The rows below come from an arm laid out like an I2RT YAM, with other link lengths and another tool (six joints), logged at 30 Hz.
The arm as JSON. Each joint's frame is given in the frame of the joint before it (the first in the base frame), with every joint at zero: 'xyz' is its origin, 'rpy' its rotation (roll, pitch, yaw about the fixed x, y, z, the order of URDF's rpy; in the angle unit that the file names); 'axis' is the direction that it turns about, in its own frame. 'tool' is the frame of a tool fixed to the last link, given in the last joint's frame.
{
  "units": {
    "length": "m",
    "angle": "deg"
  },
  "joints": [
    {
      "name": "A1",
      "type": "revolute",
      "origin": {
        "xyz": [
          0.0,
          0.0,
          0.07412
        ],
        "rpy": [
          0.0,
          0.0,
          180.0
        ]
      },
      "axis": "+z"
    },
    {
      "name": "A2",
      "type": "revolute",
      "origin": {
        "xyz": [
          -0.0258,
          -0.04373,
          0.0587
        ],
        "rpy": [
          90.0,
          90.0,
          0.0
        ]
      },
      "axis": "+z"
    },
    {
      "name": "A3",
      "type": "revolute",
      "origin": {
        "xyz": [
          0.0,
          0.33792,
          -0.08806
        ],
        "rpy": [
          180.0,
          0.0,
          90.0
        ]
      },
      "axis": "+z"
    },
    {
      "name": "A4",
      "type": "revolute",
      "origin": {
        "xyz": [
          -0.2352,
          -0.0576,
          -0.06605
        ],
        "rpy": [
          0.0,
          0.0,
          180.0
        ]
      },
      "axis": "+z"
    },
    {
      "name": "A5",
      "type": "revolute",
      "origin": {
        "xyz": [
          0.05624,
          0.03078,
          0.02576
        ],
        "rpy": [
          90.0,
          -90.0,
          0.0
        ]
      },
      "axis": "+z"
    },
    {
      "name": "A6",
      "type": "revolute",
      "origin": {
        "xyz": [
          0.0,
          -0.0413,
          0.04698
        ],
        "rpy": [
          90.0,
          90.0,
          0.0
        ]
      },
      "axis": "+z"
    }
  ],
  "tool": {
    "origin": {
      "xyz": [
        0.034,
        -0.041,
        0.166
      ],
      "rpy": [
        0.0,
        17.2,
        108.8
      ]
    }
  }
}
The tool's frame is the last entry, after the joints.
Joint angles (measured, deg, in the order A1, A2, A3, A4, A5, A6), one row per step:
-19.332, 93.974, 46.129, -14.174, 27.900, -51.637
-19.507, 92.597, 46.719, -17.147, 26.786, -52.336
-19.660, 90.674, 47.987, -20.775, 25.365, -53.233
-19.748, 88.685, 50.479, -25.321, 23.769, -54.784
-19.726, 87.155, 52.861, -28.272, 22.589, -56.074
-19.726, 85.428, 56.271, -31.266, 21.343, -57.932
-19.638, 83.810, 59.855, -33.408, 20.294, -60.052
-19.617, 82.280, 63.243, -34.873, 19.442, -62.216
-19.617, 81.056, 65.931, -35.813, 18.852, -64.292
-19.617, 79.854, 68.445, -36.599, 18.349, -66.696
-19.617, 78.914, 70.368, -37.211, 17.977, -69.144
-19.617, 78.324, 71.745, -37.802, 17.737, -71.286
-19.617, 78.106, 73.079, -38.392, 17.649, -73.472
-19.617, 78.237, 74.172, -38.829, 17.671, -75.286
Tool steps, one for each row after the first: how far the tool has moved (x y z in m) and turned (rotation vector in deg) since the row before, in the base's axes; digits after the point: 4 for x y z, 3 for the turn. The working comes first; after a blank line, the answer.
Tool pose at each row, in the base's axes (x y z in m, rotation vector in deg; the steps are taken from these numbers as rounded here):
0.3116, -0.1676, 0.0885, 102.218, -94.197, 62.745
0.3048, -0.1622, 0.0931, 104.075, -93.864, 61.343
0.2998, -0.1560, 0.1030, 106.126, -93.611, 60.620
0.2973, -0.1498, 0.1183, 108.746, -92.742, 60.337
0.2994, -0.1461, 0.1338, 110.433, -92.062, 61.453
0.3052, -0.1438, 0.1563, 112.036, -90.933, 64.076
0.3132, -0.1427, 0.1815, 113.215, -89.334, 67.954
0.3206, -0.1426, 0.2072, 113.816, -87.507, 72.349
0.3254, -0.1427, 0.2285, 114.159, -85.467, 76.107
0.3286, -0.1429, 0.2492, 114.478, -82.838, 79.756
0.3296, -0.1428, 0.2651, 114.928, -79.950, 82.469
0.3292, -0.1428, 0.2754, 115.498, -77.312, 84.032
0.3290, -0.1435, 0.2833, 116.130, -74.542, 84.984
0.3295, -0.1447, 0.2882, 116.693, -72.210, 85.368

-0.0068, 0.0054, 0.0046, 1.103, 1.018, 0.890
-0.0050, 0.0062, 0.0099, 1.133, 0.479, 1.207
-0.0025, 0.0062, 0.0153, 0.992, 0.399, 1.886
0.0021, 0.0037, 0.0155, 0.331, -0.600, 1.614
0.0058, 0.0023, 0.0225, -0.232, -1.455, 2.109
0.0080, 0.0011, 0.0252, -0.895, -2.129, 2.326
0.0074, 0.0001, 0.0257, -1.332, -2.410, 2.183
0.0048, -0.0001, 0.0213, -1.456, -1.913, 1.914
0.0032, -0.0002, 0.0207, -1.760, -1.668, 2.059
0.0010, 0.0001, 0.0159, -1.741, -0.958, 1.952
-0.0004, 0.0000, 0.0103, -1.438, -0.251, 1.613
-0.0002, -0.0007, 0.0079, -1.456, 0.203, 1.508
0.0005, -0.0012, 0.0049, -1.194, 0.453, 1.166

